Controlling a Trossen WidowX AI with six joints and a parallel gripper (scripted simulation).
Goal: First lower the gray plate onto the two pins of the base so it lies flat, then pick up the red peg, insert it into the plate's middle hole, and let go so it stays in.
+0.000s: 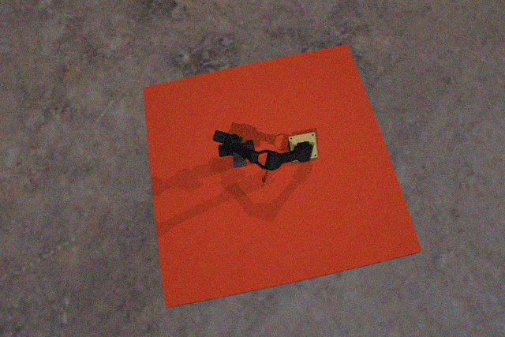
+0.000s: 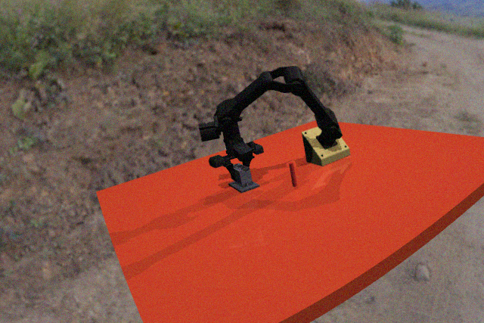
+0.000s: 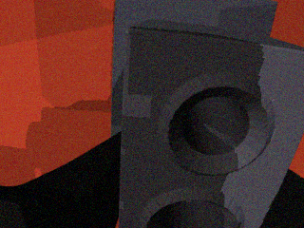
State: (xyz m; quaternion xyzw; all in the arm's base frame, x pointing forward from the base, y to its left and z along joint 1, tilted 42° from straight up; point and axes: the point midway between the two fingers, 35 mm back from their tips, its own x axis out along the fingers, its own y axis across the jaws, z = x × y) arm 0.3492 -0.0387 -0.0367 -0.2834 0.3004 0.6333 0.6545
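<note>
The base is 2 cm below my gripper tip. Round my gripper tip: red peg (11 cm behind, 17 cm to the left, 1 cm above); then gray plate (3 cm above).
</note>
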